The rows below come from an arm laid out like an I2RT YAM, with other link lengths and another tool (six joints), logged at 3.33 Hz.
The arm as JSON. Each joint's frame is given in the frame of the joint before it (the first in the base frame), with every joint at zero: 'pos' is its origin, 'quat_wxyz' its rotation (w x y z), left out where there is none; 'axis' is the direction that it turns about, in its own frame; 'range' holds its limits. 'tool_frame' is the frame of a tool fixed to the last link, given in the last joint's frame.
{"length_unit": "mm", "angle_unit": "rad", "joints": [
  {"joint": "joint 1", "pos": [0.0, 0.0, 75.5], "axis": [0.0, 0.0, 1.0], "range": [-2.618, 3.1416]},
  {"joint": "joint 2", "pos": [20.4, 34.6, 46.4], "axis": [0.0, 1.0, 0.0], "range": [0.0, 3.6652]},
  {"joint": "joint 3", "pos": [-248.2, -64.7, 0.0], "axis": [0.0, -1.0, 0.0], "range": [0.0, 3.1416]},
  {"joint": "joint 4", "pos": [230.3, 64.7, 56.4], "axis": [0.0, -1.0, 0.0], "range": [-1.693, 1.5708]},
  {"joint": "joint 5", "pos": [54.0, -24.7, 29.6], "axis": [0.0, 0.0, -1.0], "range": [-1.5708, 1.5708]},
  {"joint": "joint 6", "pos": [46.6, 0.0, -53.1], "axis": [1.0, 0.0, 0.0], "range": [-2.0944, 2.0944]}
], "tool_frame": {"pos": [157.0, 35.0, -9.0], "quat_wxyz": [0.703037, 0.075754, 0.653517, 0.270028]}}
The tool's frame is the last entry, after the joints.
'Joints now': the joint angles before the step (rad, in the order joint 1, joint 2, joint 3, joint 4, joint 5, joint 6). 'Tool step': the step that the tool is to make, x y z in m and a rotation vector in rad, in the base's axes. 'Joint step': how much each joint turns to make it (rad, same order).
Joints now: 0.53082 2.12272 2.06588 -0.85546 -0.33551 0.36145
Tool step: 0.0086 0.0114 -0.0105 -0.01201 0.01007 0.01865
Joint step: 0.00997 0.09444 0.11659 -0.04044 -0.00112 -0.01065
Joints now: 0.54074 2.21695 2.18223 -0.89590 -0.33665 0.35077
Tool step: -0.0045 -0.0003 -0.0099 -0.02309 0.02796 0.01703
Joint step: 0.00243 0.02591 0.02130 -0.03655 -0.00412 -0.01590
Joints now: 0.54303 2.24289 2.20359 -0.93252 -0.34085 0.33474
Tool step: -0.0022 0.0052 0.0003 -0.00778 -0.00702 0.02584
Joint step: 0.01056 0.02404 0.04548 -0.02605 -0.00007 -0.01955
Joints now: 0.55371 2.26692 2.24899 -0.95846 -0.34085 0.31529
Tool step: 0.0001 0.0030 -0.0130 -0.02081 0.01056 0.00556
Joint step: 0.00879 0.02931 0.00862 -0.00066 0.01184 -0.00418
